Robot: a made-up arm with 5 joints.
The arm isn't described. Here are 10 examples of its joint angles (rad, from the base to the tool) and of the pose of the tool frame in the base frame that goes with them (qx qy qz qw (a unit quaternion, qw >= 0); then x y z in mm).
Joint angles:
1: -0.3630 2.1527 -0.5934 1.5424 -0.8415
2: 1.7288 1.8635 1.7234 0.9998 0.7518
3: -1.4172 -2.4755 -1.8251 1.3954 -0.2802
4: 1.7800 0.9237 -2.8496 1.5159 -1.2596
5: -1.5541 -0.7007 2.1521 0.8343 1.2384
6: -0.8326 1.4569 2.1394 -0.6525 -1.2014
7: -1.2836 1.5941 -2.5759 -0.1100 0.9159
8: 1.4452 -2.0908 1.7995 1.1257 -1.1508
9: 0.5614 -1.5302 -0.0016 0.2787 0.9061
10: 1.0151 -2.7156 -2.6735 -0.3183 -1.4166
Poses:
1: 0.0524 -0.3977 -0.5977 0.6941 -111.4 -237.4 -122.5
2: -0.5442 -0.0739 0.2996 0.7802 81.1 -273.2 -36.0
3: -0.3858 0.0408 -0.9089 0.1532 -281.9 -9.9 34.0
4: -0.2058 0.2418 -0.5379 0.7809 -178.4 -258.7 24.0
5: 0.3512 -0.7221 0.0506 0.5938 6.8 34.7 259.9
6: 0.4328 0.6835 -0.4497 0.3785 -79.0 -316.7 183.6
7: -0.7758 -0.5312 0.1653 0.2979 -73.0 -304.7 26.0
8: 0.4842 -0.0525 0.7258 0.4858 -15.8 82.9 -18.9
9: 0.6965 -0.6061 0.0317 0.3827 -224.5 64.6 194.3
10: -0.0117 0.7976 0.4319 0.4209 130.7 -9.8 44.9
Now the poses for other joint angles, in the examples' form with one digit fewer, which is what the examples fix.
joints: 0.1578 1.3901 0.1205 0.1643 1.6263
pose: -0.787 0.024 0.521 0.330 -149 -346 -78
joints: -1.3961 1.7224 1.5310 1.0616 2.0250
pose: -0.321 -0.444 -0.777 0.311 -225 -315 251
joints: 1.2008 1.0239 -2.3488 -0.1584 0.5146
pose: 0.589 0.471 0.276 0.596 -88 -275 217
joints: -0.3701 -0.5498 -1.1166 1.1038 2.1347
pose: 0.911 0.039 0.013 0.410 54 -92 275
